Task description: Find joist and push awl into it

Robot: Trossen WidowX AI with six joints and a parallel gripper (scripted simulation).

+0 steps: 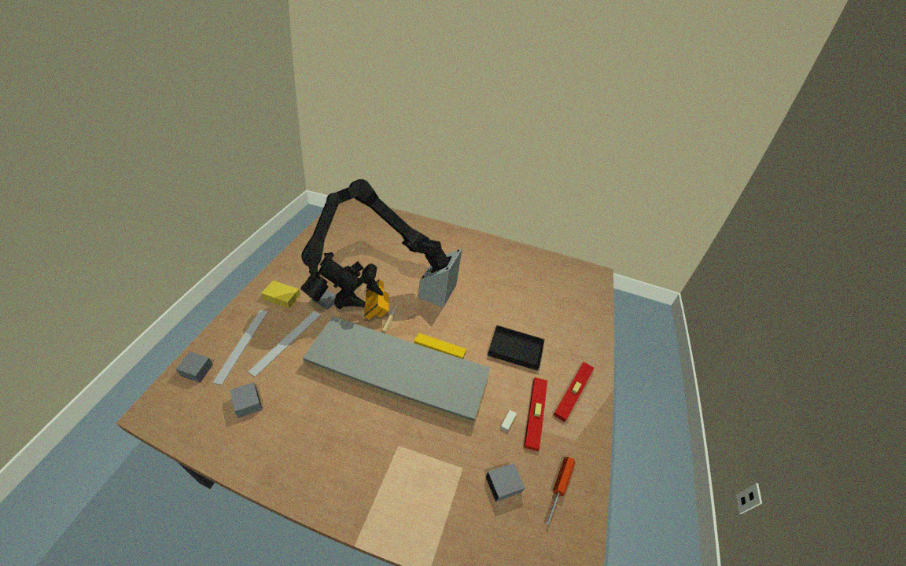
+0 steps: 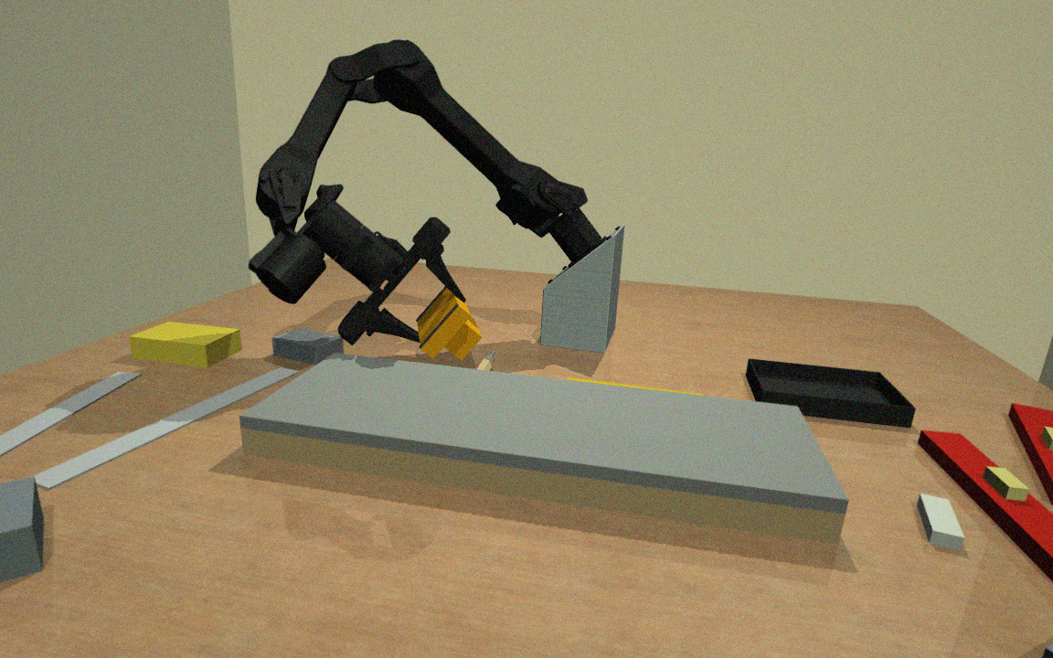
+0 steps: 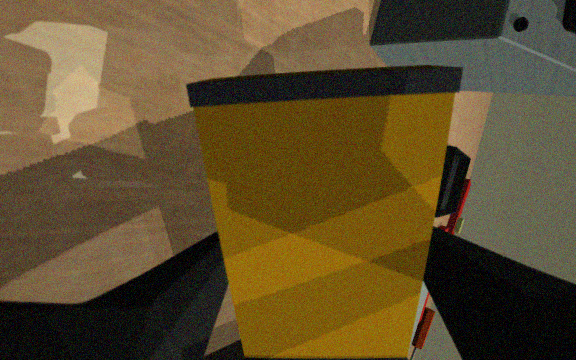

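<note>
Now: gripper tip 5 cm to the right of the awl and 5 cm above it. Round my gripper tip: thin yellow bar: 25 cm to the left, 6 cm ahead, 5 cm below; grey block: 19 cm to the right, 5 cm below, 2 cm ahead; yellow stud finder: 2 cm below, 2 cm behind, 1 cm to the left.
</note>
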